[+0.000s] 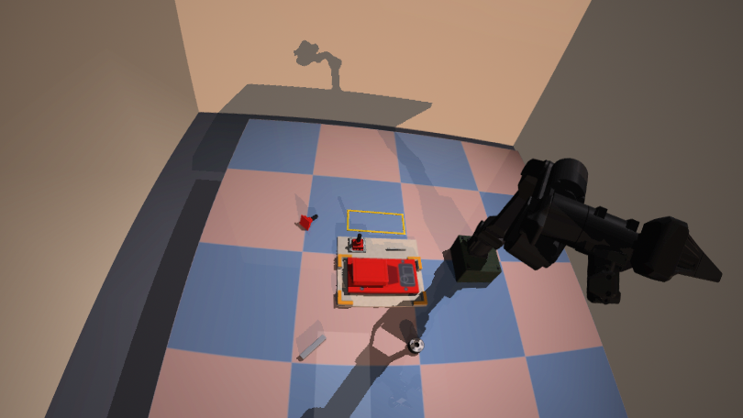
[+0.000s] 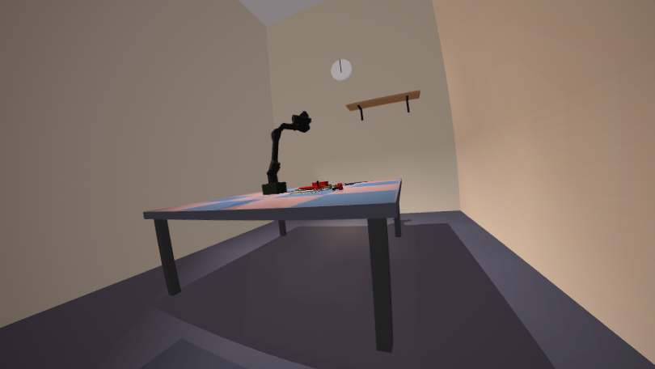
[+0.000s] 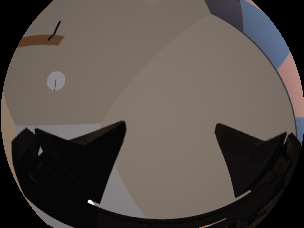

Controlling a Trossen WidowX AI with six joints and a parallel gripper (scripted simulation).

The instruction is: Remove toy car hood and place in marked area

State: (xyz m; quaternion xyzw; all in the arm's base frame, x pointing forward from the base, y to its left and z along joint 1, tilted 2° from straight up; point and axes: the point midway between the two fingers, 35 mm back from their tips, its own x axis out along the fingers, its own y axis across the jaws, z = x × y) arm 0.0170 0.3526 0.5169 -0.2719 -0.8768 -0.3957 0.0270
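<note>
Now: the red hood 55 cm below my gripper tip, 35 cm ahead of it and 25 cm to the right of it. Also, from my gripper tip: wheel 58 cm below, 20 cm ahead, 7 cm to the right.
</note>
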